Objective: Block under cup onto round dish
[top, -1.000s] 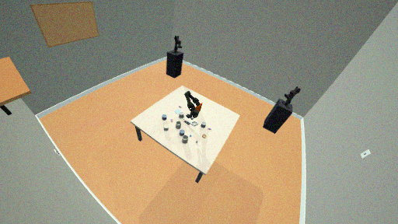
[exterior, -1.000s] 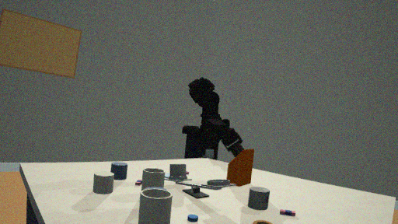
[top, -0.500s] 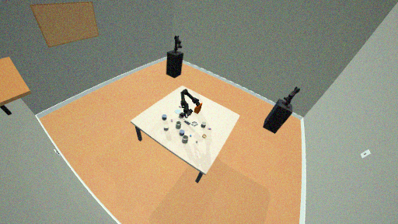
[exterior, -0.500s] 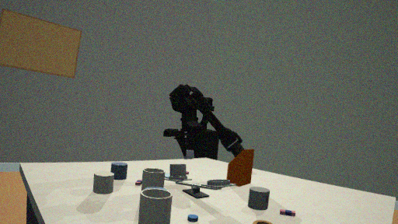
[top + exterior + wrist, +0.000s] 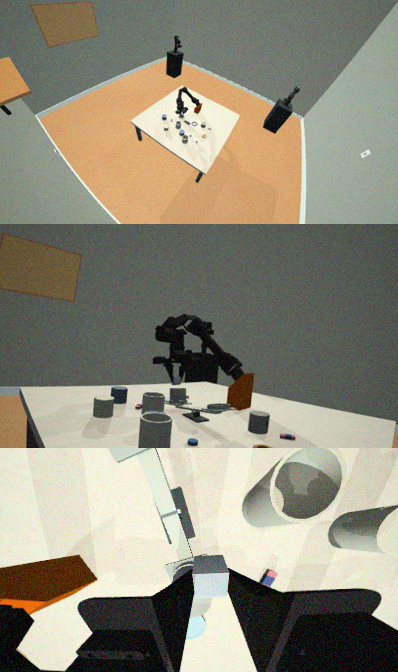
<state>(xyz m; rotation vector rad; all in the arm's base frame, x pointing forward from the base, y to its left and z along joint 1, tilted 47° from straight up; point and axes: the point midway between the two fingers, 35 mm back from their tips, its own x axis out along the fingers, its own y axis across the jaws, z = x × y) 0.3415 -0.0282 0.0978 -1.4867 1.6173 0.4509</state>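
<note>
Now: gripper tip 16 cm to the left of the pale blue round dish, 13 cm past it and 12 cm above it. Also, from my gripper tip: blue disc 27 cm to the left, 15 cm ahead, 12 cm below; then small balance 9 cm to the left, 9 cm below, 3 cm behind.
</note>
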